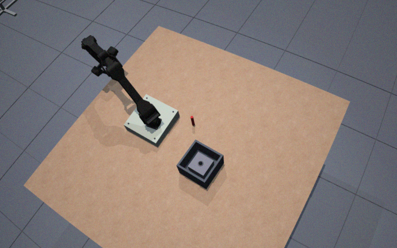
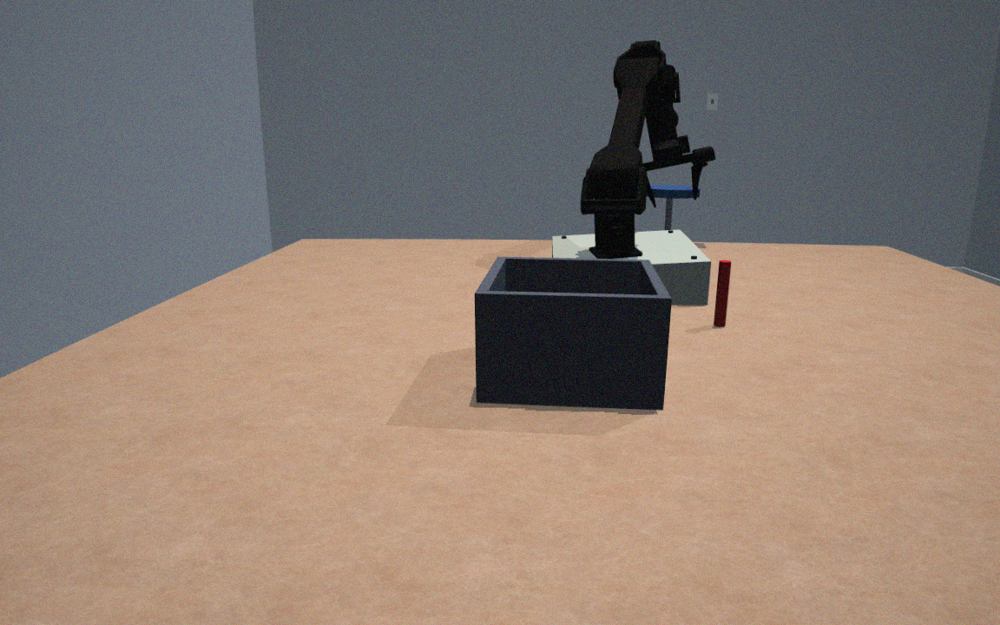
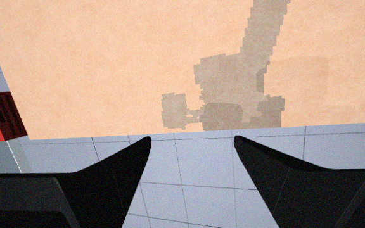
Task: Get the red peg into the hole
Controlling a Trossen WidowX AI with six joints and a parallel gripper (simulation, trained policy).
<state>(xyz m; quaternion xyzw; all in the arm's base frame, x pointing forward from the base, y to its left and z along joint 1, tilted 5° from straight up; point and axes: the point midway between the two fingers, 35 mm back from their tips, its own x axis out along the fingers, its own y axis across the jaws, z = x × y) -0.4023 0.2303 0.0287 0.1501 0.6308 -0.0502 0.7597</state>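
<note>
The red peg is 580 mm ahead of my gripper tip, 150 mm to the right of it and 50 mm below it. Also, from my gripper tip: plate: 710 mm ahead, 360 mm to the right, 40 mm below; then dark box: 710 mm ahead, 360 mm to the right, 60 mm below.
</note>
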